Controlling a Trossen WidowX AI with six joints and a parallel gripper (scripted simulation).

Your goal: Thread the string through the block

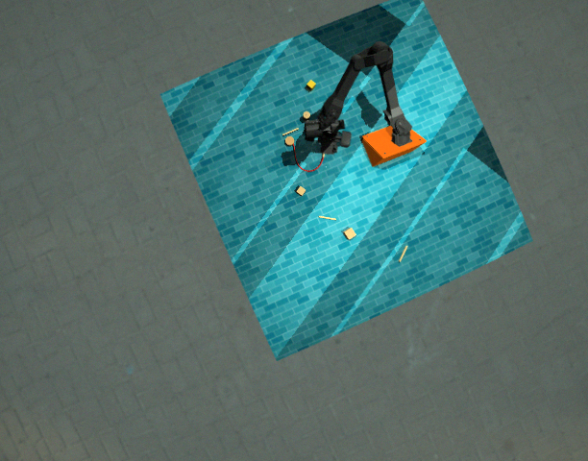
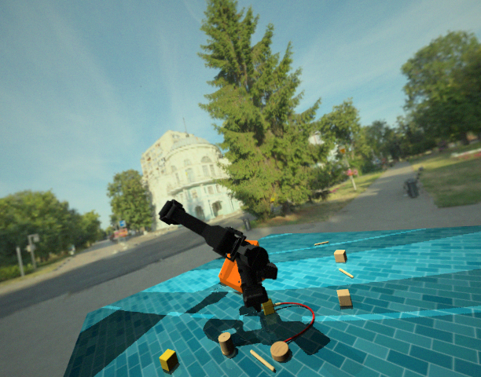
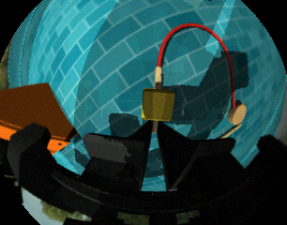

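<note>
My gripper tip is 20 mm to the right of the yellow cube and 20 mm short of it. Also, from my gripper tip: wooden cylinder (140 mm to the right, 30 mm ahead, 10 mm above); stick (110 mm to the right, 110 mm ahead, 10 mm below); round wooden button (140 mm ahead, 70 mm to the right).
</note>
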